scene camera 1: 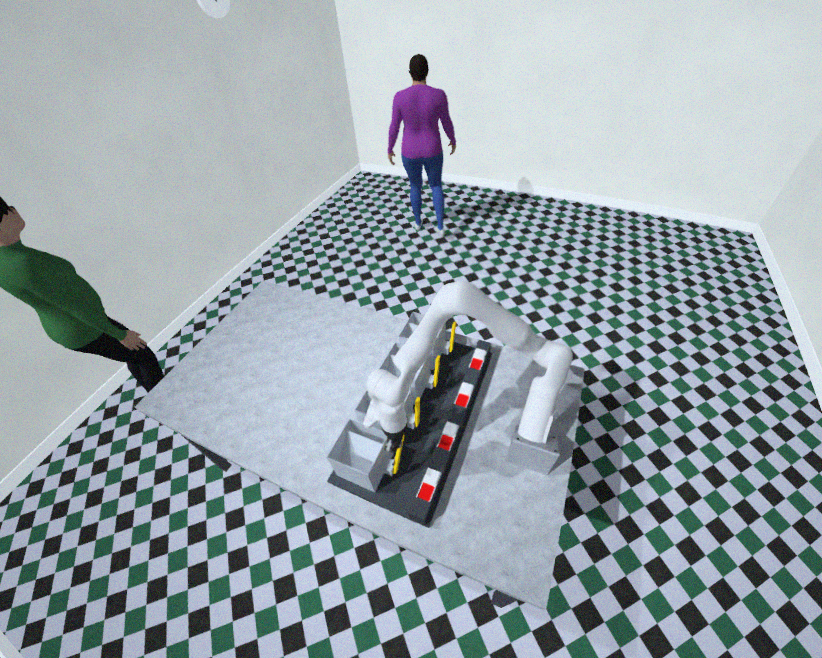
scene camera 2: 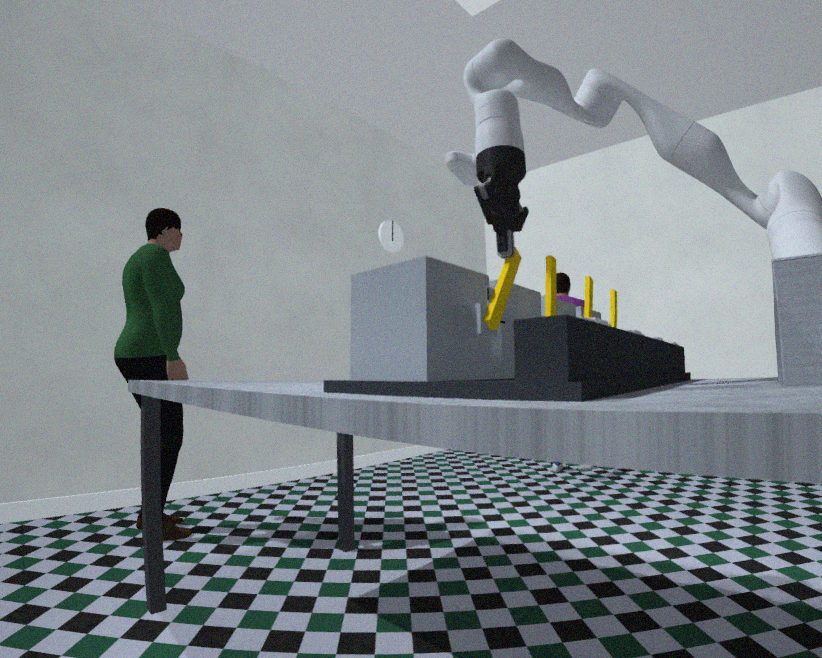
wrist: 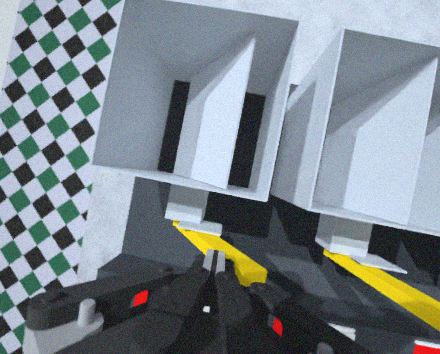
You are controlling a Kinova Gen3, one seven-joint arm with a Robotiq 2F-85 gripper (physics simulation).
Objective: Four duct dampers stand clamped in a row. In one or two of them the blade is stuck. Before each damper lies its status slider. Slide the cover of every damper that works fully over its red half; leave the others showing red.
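Places are measured from the arm's base along level axes (x right, y ahead, z up), in metres.
Pixels of known places: gripper, between the fingertips: (scene camera 1: 398,445) (scene camera 2: 506,257) (wrist: 214,262); arm's base, origin of its link: (scene camera 1: 531,435) (scene camera 2: 816,300).
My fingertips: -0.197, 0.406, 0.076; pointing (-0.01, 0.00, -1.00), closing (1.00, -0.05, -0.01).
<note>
For each thing: its top centre in the pictures, then the offset to it from my fingertips, as dx, dy, dz. "spot": a spot on its surface instead.
- nearest damper, a spot on its surface: (wrist: 135,110) spot: -0.108, +0.126, -0.070
- farthest, a spot on its surface: (scene camera 1: 476,363) spot: +0.478, -0.158, -0.113
- second damper's duct, a spot on its surface: (wrist: 322,120) spot: +0.075, +0.120, -0.020
The nearest damper (scene camera 1: 353,469) (scene camera 2: 390,329) (wrist: 135,110) has its yellow lever (scene camera 1: 398,459) (scene camera 2: 503,291) (wrist: 242,263) tilted. Its blade (wrist: 217,125) stands slanted inside the duct in the wrist view. My gripper (scene camera 2: 505,252) (wrist: 214,262) is shut and empty, with its fingertips at the lever's upper end. The other levers (scene camera 1: 416,413) (scene camera 1: 436,371) (scene camera 1: 451,337) stand upright in scene camera 2. The four status sliders, nearest (scene camera 1: 426,491), second (scene camera 1: 445,442), third (scene camera 1: 462,399) and farthest (scene camera 1: 476,363), all show red beside their white covers.
The dark base (scene camera 1: 411,508) (scene camera 2: 438,388) carries the dampers and a raised slider ledge along the arm's side. The second damper's duct (wrist: 322,120) stands close beside the first. The arm's pedestal (scene camera 1: 533,455) (scene camera 2: 798,322) stands across from the row. Two people stand beyond the table.
</note>
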